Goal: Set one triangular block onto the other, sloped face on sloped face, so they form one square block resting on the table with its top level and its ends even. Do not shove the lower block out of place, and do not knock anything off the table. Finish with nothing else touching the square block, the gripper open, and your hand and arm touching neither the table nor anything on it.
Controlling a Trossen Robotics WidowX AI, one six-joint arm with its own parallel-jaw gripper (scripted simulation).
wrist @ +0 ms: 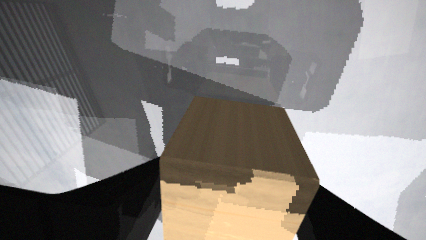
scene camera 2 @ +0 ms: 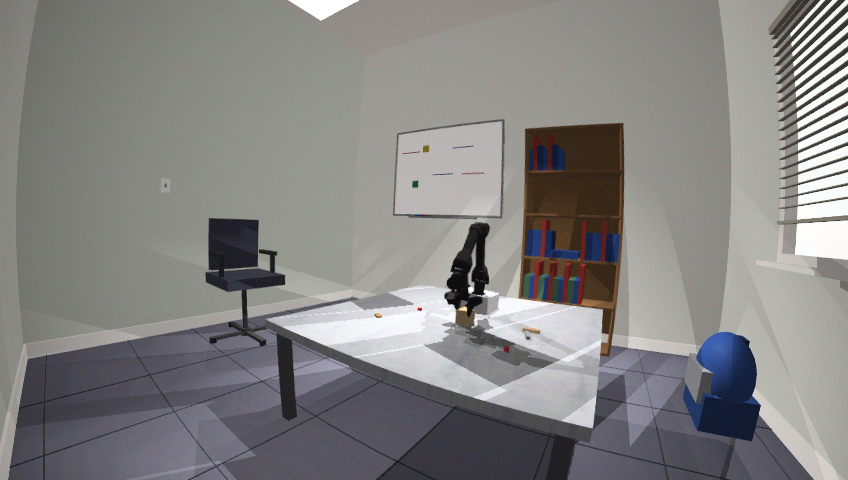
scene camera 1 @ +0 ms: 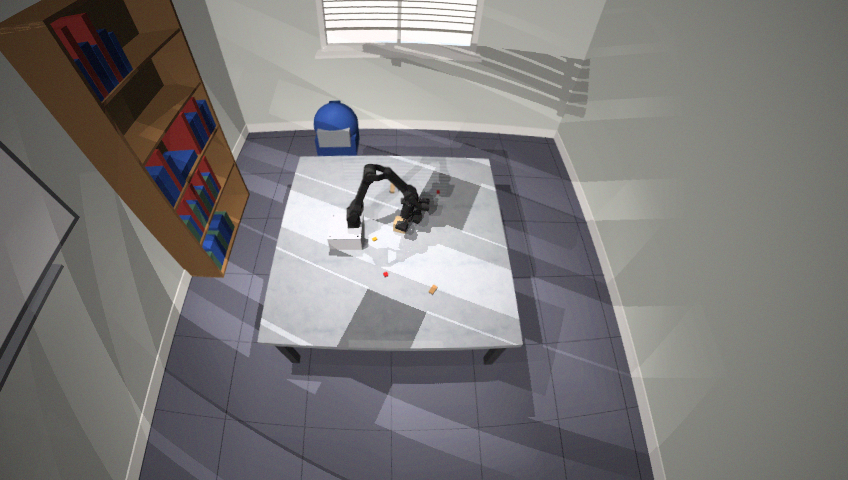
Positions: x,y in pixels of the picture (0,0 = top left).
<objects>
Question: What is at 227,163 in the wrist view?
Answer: A wooden triangular block.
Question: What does my gripper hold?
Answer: A wooden triangular block.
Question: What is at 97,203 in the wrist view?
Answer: My gripper.
</objects>
